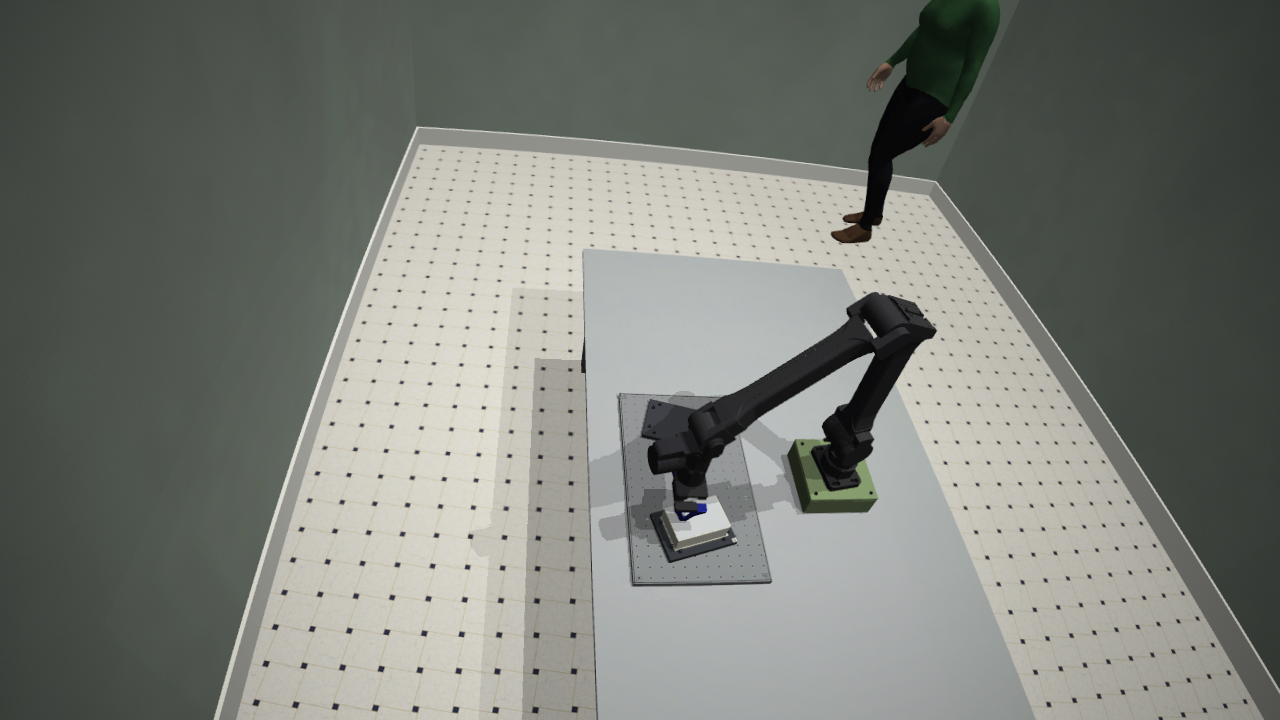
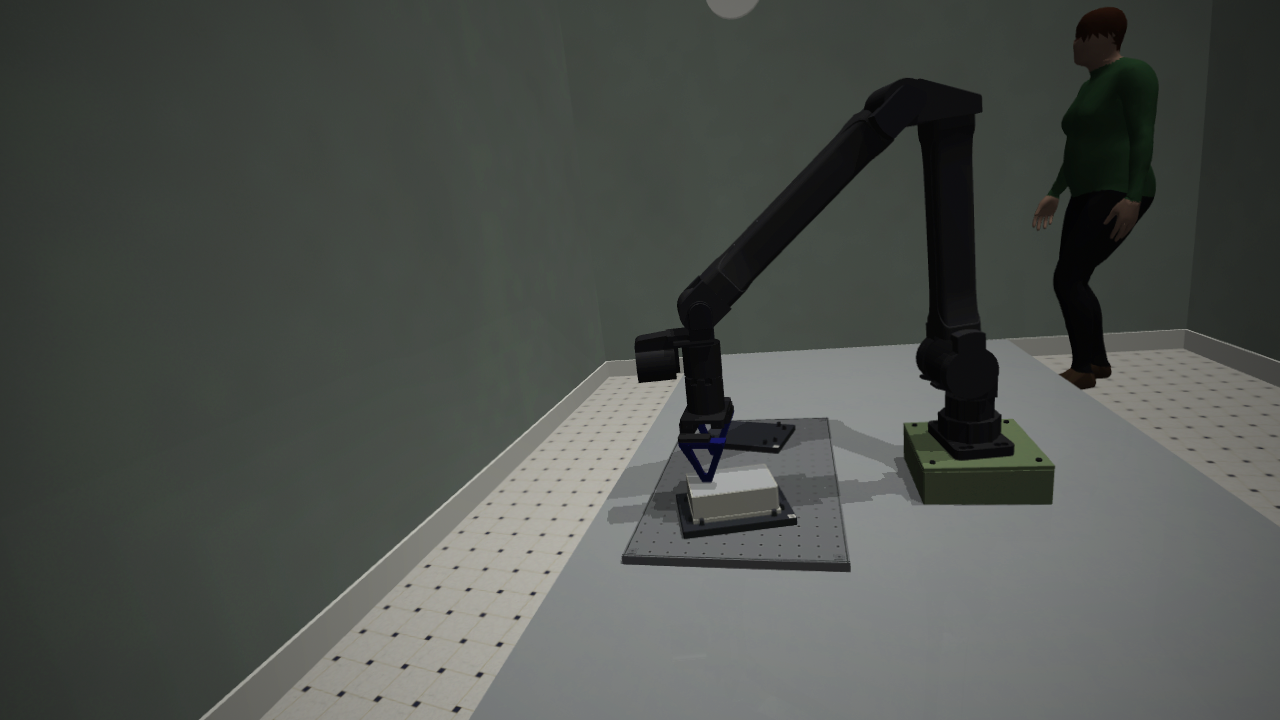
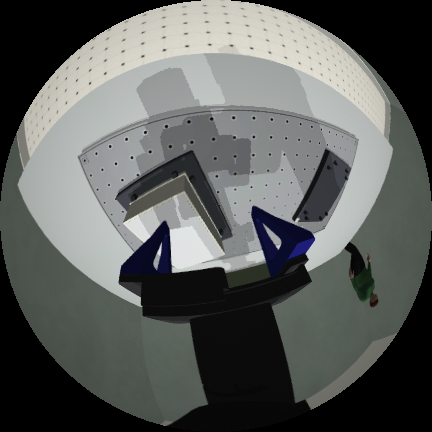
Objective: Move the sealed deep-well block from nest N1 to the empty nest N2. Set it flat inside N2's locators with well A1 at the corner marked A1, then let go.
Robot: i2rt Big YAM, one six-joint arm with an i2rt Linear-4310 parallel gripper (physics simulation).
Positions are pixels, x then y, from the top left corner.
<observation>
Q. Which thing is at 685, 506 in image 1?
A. My gripper.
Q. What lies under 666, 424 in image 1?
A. A dark nest plate.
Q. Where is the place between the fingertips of my gripper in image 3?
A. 209, 216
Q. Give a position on a white deep-well block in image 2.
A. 749, 491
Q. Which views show my gripper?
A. Image 1, image 2 and image 3: all of them.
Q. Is my gripper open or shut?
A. Open.
</observation>
